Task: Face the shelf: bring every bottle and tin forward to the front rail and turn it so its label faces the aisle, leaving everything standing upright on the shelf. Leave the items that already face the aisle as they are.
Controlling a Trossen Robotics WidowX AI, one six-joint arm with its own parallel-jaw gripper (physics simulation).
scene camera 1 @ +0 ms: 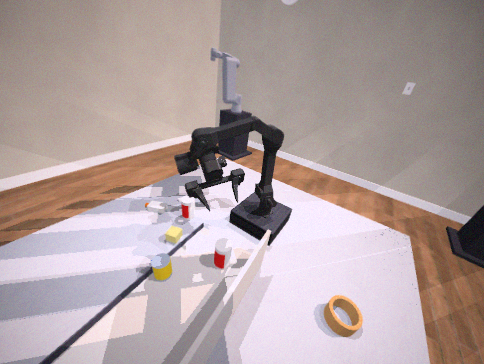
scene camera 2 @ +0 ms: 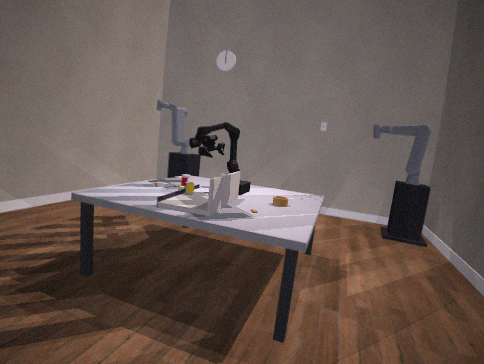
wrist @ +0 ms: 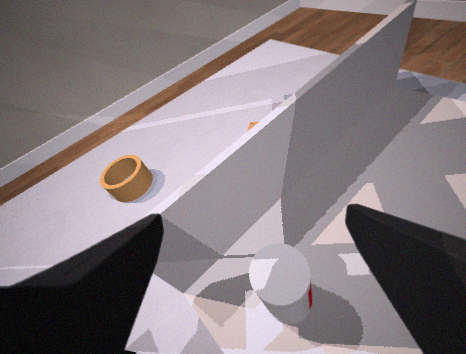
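Seen in the pictures: gripper, fingertip midpoint: (scene camera 1: pixel 224 206) (scene camera 2: pixel 218 155) (wrist: pixel 253 217); arm's base, link origin: (scene camera 1: pixel 264 211).
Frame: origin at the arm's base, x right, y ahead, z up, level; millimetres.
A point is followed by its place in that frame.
Observation:
My gripper (scene camera 1: pixel 223 205) @(x -10, y 292, z 194 mm) (scene camera 2: pixel 212 151) @(x -10, y 292, z 194 mm) (wrist: pixel 253 217) @(x -10, y 292, z 194 mm) is open and empty, raised above the table near the shelf's robot end. A white bottle with a red label (scene camera 1: pixel 220 255) @(x -43, y 327, z 30 mm) (wrist: pixel 280 275) @(x -28, y 301, z 51 mm) stands upright on the shelf close to the back panel (scene camera 1: pixel 251 267) @(x -155, y 313, z 69 mm) (scene camera 2: pixel 225 192) @(x -187, y 490, z 8 mm) (wrist: pixel 235 165) @(x -146, y 333, z 87 mm); in the wrist view a sliver of red shows at its right edge. A yellow tin with a grey-blue top (scene camera 1: pixel 162 268) @(x 50, y 477, z 19 mm) (scene camera 2: pixel 189 188) @(x 58, y 489, z -10 mm) stands upright against the dark front rail (scene camera 1: pixel 100 316) @(x 73, y 647, z -38 mm) (scene camera 2: pixel 172 195) @(x 77, y 624, z -39 mm). Another red-and-white bottle (scene camera 1: pixel 187 208) @(x 253, y 243, z -5 mm) (scene camera 2: pixel 185 180) @(x 260, y 248, z -11 mm) stands upright on the table outside the rail.
A yellow block (scene camera 1: pixel 174 234) @(x 186, y 354, z -36 mm) lies outside the rail, and a small white item with an orange end (scene camera 1: pixel 156 206) @(x 400, y 314, z -46 mm) lies farther back. Behind the back panel lie an orange ring (scene camera 1: pixel 343 316) @(x -439, y 136, z -70 mm) (scene camera 2: pixel 280 201) @(x -436, y 214, z -40 mm) (wrist: pixel 126 178) @(x -382, y 177, z -23 mm) and a small orange piece (scene camera 2: pixel 254 211) @(x -373, y 486, z -67 mm) (wrist: pixel 253 126) @(x -369, y 471, z -67 mm).

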